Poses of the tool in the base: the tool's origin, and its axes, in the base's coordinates. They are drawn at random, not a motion.
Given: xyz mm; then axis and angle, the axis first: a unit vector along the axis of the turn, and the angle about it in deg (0 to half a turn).
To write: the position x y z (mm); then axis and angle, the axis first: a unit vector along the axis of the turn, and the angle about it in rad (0 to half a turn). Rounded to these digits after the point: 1 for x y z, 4 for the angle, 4 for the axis.
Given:
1: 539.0, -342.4, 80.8, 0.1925, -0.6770, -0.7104, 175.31
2: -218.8, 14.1, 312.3, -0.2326, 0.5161, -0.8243, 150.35
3: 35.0, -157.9, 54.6, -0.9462, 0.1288, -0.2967, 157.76
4: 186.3, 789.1, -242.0, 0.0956, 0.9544, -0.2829, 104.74
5: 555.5, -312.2, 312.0, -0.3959, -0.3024, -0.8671, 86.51
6: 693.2, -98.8, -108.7, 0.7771, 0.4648, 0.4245, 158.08
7: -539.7, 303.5, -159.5, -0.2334, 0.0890, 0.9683, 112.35
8: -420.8, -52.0, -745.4, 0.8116, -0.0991, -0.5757, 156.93
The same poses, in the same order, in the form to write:
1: 539.0, -342.4, 80.8, 0.1925, -0.6770, -0.7104, 3.0597
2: -218.8, 14.1, 312.3, -0.2326, 0.5161, -0.8243, 2.6241
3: 35.0, -157.9, 54.6, -0.9462, 0.1288, -0.2967, 2.7534
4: 186.3, 789.1, -242.0, 0.0956, 0.9544, -0.2829, 1.8281
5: 555.5, -312.2, 312.0, -0.3959, -0.3024, -0.8671, 1.5099
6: 693.2, -98.8, -108.7, 0.7771, 0.4648, 0.4245, 2.7590
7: -539.7, 303.5, -159.5, -0.2334, 0.0890, 0.9683, 1.9609
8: -420.8, -52.0, -745.4, 0.8116, -0.0991, -0.5757, 2.7389
